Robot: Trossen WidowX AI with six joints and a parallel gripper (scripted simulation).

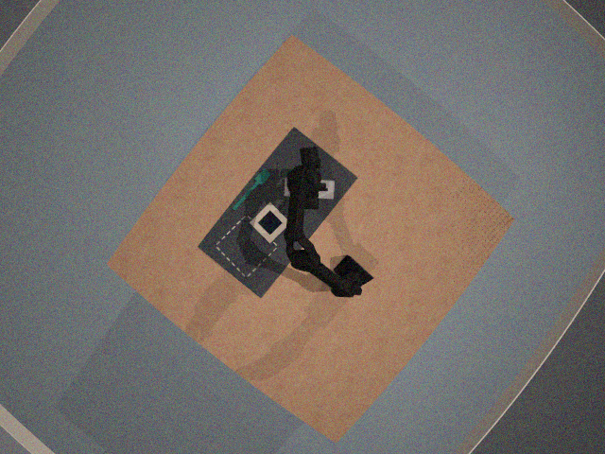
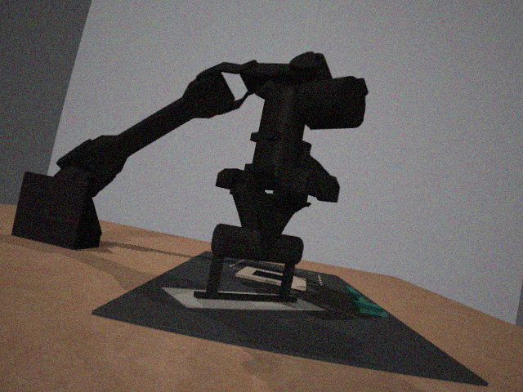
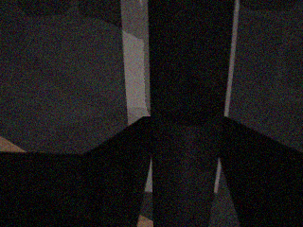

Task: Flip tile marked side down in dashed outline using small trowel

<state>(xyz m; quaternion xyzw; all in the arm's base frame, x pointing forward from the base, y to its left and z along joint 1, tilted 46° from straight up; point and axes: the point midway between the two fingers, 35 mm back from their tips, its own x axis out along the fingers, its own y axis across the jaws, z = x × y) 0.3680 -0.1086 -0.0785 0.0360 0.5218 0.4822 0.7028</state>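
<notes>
My gripper tip is now 160 mm to the right of the dark mat, 80 mm above it and 30 mm short of it. Round my gripper tip: tile 210 mm to the left, 60 mm below, 20 mm ahead; then teal trowel 170 mm ahead, 150 mm to the left, 60 mm below.
</notes>
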